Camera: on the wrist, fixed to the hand. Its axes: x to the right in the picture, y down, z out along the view.
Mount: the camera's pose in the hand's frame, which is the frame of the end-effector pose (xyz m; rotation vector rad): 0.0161 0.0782 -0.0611 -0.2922 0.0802 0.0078
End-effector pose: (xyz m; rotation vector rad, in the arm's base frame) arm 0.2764 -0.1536 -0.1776 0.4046 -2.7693 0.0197
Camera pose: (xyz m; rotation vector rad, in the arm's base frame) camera 0.2602 -0.0792 -0.1119 0.3082 -2.6395 -0.3544
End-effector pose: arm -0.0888 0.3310 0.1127 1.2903 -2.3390 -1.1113
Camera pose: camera -0.1135 0.3122 0.2083 1.1933 -2.0305 -1.3145
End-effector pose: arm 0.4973 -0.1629 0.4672 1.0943 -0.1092 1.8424
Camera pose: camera 0.3968 -0.1639 0.4706 0.8169 -0.3254 1.8071
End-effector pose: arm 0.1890 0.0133 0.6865 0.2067 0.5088 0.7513
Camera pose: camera 0.1209 0.0807 0.6559 -0.0937 0.4680 0.8342
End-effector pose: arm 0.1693 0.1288 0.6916 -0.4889 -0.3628 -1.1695
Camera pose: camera 0.2493 0.1070 0.6348 -0.6942 -0.1200 -1.2371
